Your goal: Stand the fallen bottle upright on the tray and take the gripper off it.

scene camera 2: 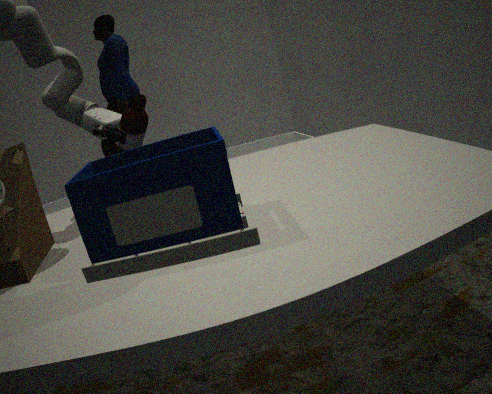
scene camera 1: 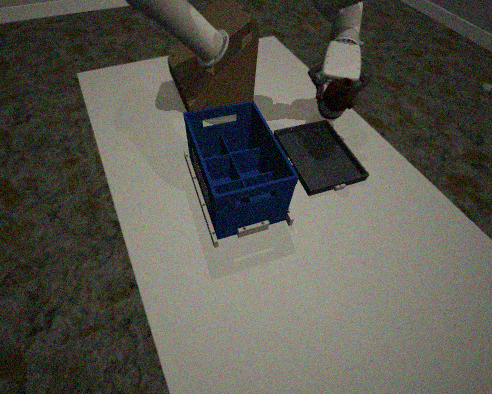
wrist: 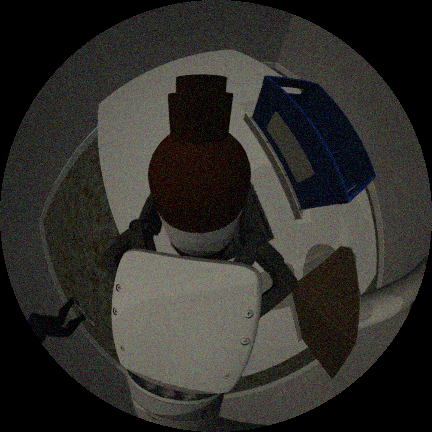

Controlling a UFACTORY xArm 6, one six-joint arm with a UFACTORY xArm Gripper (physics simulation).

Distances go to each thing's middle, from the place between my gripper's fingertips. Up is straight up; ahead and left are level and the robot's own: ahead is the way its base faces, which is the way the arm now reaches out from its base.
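The brown bottle (scene camera 2: 134, 121) is 20 mm above my hand. As for the dark tray (scene camera 1: 321, 160), it is 10 mm to the right of my hand, 10 mm ahead of my hand and 180 mm below my hand.
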